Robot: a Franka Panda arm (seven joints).
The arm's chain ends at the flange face. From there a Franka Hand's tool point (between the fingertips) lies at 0.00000 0.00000 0.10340 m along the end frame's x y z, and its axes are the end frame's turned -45 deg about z.
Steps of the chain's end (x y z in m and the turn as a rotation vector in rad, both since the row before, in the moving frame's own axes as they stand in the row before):
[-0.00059, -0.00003, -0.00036, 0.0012, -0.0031, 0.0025]
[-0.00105, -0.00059, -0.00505, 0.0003, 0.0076, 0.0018]
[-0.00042, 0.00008, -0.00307, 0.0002, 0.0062, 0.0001]
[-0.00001, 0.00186, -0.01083, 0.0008, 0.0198, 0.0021]
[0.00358, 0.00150, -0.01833, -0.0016, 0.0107, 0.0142]
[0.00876, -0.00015, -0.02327, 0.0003, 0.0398, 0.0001]
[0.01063, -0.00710, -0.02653, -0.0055, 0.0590, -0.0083]
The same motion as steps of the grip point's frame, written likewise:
[-0.00053, -0.00075, -0.00036, 0.0030, -0.0013, 0.0025]
[0.00025, -0.00063, -0.00505, -0.0052, 0.0056, 0.0018]
[0.00011, 0.00020, -0.00307, -0.0042, 0.0045, 0.0001]
[0.00018, 0.00270, -0.01085, -0.0134, 0.0146, 0.0021]
[0.00213, 0.00450, -0.01834, -0.0087, 0.0064, 0.0142]
[0.00923, 0.00898, -0.02335, -0.0279, 0.0284, 0.0001]
[0.01647, 0.00719, -0.02671, -0.0456, 0.0378, -0.0083]

